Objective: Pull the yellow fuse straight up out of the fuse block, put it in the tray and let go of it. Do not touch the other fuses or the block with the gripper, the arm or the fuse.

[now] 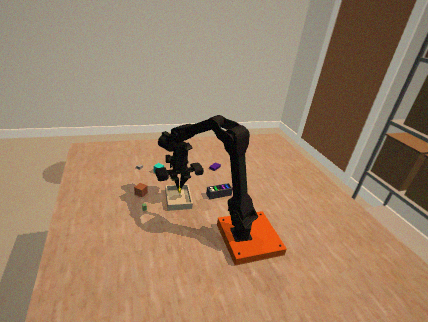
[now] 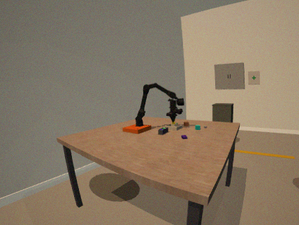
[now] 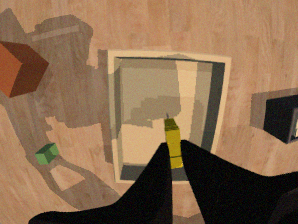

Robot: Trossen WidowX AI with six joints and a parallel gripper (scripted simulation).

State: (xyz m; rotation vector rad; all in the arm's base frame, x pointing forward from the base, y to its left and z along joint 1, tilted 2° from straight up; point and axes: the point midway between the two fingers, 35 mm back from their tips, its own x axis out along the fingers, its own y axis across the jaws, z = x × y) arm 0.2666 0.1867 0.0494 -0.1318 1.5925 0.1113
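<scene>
Right now the yellow fuse is 1 cm below my gripper tip. The rest, counted from my gripper tip: grey tray 6 cm below; orange cube 15 cm to the left, 6 cm ahead, 4 cm below; small green cube 14 cm to the left, 5 cm below, 4 cm behind.
</scene>
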